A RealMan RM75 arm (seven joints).
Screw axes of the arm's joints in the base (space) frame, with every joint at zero. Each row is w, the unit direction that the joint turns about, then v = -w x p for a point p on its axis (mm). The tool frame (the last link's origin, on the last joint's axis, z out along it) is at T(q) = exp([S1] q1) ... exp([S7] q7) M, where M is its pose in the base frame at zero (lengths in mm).
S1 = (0, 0, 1, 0.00, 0.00, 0.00)
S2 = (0, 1, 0, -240.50, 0.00, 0.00)
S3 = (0, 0, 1, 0.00, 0.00, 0.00)
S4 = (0, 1, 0, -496.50, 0.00, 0.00)
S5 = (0, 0, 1, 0.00, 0.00, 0.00)
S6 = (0, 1, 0, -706.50, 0.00, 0.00)
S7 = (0, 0, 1, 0.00, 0.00, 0.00)
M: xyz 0.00 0.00 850.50 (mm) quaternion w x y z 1 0 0 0
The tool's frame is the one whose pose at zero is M.
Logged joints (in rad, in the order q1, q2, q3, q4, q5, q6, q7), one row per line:
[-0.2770 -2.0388 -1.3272 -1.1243 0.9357 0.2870 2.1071]
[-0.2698 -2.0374 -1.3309 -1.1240 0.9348 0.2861 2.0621]
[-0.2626 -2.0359 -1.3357 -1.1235 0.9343 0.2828 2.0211]
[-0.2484 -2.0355 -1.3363 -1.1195 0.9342 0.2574 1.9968]
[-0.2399 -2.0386 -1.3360 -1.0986 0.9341 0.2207 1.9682]
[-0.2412 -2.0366 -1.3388 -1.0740 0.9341 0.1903 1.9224]
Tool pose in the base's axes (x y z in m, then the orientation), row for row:
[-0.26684 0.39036 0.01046 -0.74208 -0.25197 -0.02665 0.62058]
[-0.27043 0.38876 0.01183 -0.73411 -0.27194 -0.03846 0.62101]
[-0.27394 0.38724 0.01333 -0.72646 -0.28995 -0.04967 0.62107]
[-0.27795 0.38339 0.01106 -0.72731 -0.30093 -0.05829 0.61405]
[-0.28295 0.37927 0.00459 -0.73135 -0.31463 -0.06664 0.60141]
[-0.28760 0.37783 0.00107 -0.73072 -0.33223 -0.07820 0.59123]
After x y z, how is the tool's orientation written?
As a quaternion, x y z w.
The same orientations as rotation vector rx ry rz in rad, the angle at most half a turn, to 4 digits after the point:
[-1.7059 -0.5792 -0.0613]
[-1.6873 -0.6250 -0.0884]
[-1.6697 -0.6664 -0.1142]
[-1.6764 -0.6936 -0.1344]
[-1.6945 -0.7290 -0.1544]
[-1.7001 -0.7730 -0.1819]

